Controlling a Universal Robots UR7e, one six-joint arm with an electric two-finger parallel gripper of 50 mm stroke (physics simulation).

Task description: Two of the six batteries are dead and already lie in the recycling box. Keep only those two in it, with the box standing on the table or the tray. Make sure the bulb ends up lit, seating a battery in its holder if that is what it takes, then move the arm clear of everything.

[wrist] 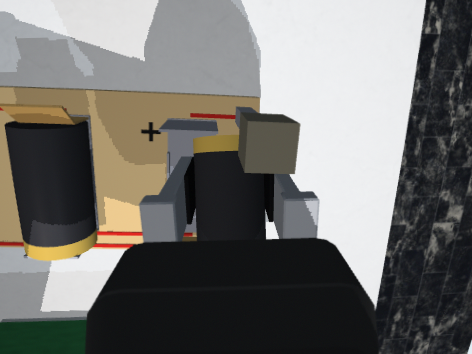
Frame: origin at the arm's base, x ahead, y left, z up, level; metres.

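Seen in the pictures: gripper, fingertip midpoint: [229, 175].
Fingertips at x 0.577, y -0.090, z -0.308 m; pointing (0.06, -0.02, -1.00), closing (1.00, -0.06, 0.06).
Offsets run from my fingertips to a thing's top centre. "*": to the spot under its first point. Level surfaces: height alone.
My gripper [229, 175] is shut on a black battery with a yellow band at its far end. This held battery {0.001 m back, 0.009 m right, 0.037 m up} [229, 210] is over the right part of the tan board {* 0.056 m back, 0.004 m right, 0.011 m down} [127, 185], beside a grey holder bracket {* 0.017 m back, 0.029 m left, 0.010 m up} [189, 126] with a plus mark to its left. Whether it touches the holder's contacts is hidden. Another black battery {0.085 m back, 0.005 m left, 0.024 m up} [55, 180] lies in a holder at the left, its yellow end toward the bottom of the view. A dull beige block {* 0.010 m ahead, 0.030 m left, 0.071 m up} [270, 145] on a grey piece overlaps the held battery's far right edge; I cannot tell if it is the bulb. No glow shows. The recycling box does not show.
Red lines {* 0.006 m back, 0.030 m left, 0.011 m down} [212, 116] run along the board. An orange-tan flap {* 0.079 m back, 0.041 m left, 0.016 m up} [40, 114] stands at the left battery's far end. A white surface {0.021 m down} [345, 125] lies around the board, with a dark marbled surface [430, 200] at the right. A green surface {* 0.124 m back, 0.094 m right, 0.005 m down} [42, 336] shows at bottom left.
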